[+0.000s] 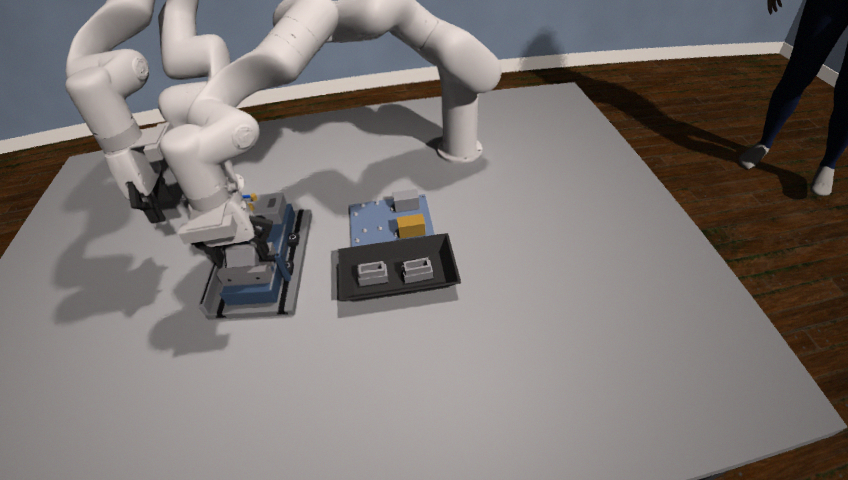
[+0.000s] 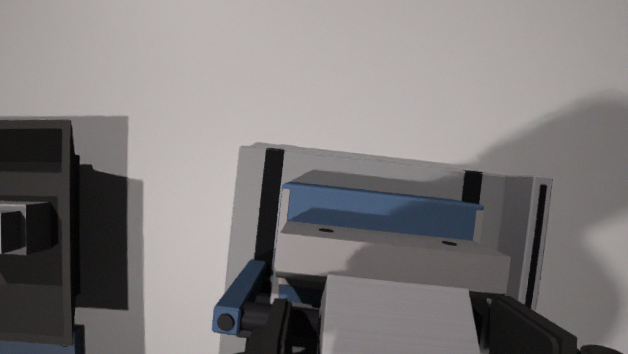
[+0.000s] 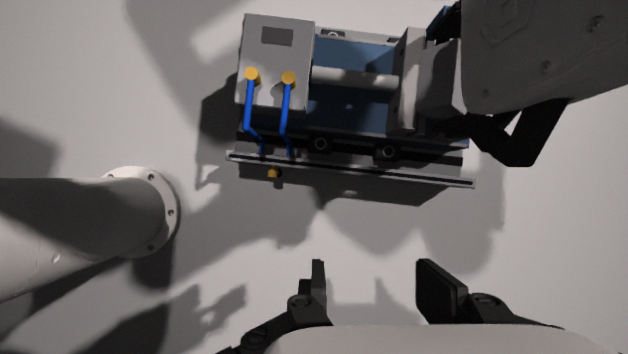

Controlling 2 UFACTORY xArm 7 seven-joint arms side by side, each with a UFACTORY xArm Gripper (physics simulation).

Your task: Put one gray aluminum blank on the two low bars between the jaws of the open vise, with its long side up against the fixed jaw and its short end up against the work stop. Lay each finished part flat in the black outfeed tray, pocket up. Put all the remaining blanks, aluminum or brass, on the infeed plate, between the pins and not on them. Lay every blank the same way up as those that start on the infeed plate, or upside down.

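Frame: origin at the left arm's base, x ahead, y left, z up, level; millimetres.
Seen in the pictures: left gripper, fingertip midpoint: (image 1: 243, 258) (image 2: 391, 332) (image 3: 446, 82); right gripper, fingertip midpoint: (image 1: 163, 210) (image 3: 369, 282); left arm's base, link origin: (image 1: 459, 150); right arm's base, link origin: (image 3: 136, 211).
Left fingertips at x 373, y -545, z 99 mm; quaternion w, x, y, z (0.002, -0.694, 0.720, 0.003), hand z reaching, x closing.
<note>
Offsets run from my left fingertips to a thing's top centre. "spot": to the spot under its first point.
A gray blank @(dz +23, dx -2, dy +0 mm) (image 1: 241, 255) (image 2: 397, 310) (image 3: 440, 75) is between the vise jaws, rising above the fixed jaw (image 1: 243, 274) (image 2: 390, 265); its underside and the bars are hidden. My left gripper (image 1: 241, 252) (image 2: 391, 332) is open around its ends, a narrow gap showing at each side. The work stop @(spot: dz -17, dx +11, dy +76 mm) (image 1: 282, 261) (image 2: 240, 295) is beside the left finger, its contact hidden. My right gripper (image 1: 157, 208) (image 3: 369, 282) is open and empty beyond the vise. Two finished parts @(spot: dz -74, dx +56, dy +247 mm) (image 1: 372, 280) @(spot: dz -71, dx +70, dy +339 mm) (image 1: 417, 276) lie pocket up in the black outfeed tray (image 1: 398, 291) (image 2: 67, 225).
The blue infeed plate @(dz -90, dx -121, dy +310 mm) (image 1: 358, 223) holds a gray blank @(dz -55, dx -169, dy +357 mm) (image 1: 406, 199) and a brass blank @(dz -55, dx -79, dy +353 mm) (image 1: 410, 224) on its right side. The vise's gray housing @(spot: dz -3, dx -164, dy +32 mm) (image 3: 277, 55) has yellow fittings and blue hoses. A raised rail @(dz -49, dx -86, dy -81 mm) (image 3: 350, 171) runs along the vise base. A person's legs (image 1: 791, 101) show at upper right.
</note>
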